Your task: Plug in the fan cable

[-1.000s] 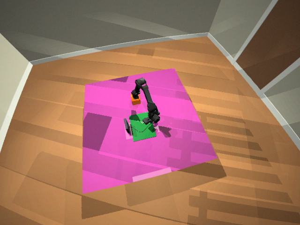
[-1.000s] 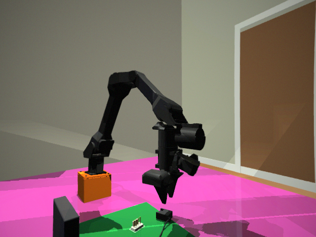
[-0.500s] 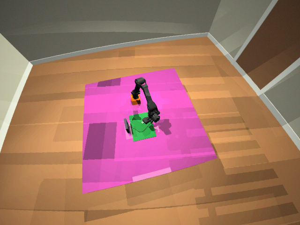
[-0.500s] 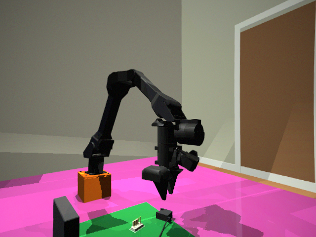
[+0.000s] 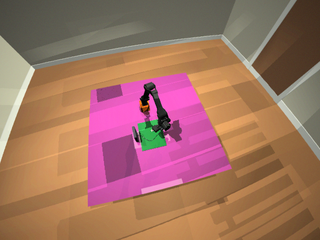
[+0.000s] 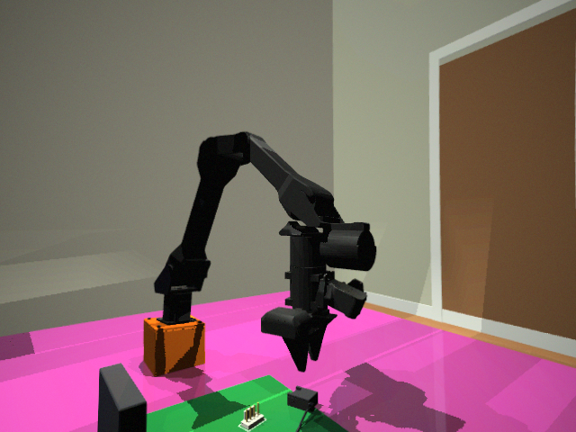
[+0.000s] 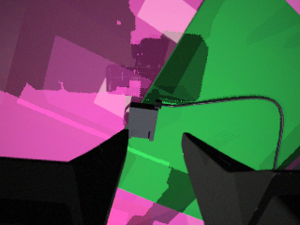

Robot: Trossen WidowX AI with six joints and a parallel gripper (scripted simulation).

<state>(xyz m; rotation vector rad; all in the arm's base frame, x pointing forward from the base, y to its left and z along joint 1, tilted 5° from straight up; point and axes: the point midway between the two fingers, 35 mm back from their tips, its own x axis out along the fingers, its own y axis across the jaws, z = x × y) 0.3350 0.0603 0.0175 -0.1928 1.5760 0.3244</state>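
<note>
My gripper tip is now 2 cm past the fan plug and 6 cm above it. From my gripper tip the other things lie so: four-pin header 3 cm behind, 8 cm to the right, 7 cm below; green board 11 cm to the right, 8 cm below; dark fan 4 cm behind, 25 cm to the right, 1 cm below.
</note>
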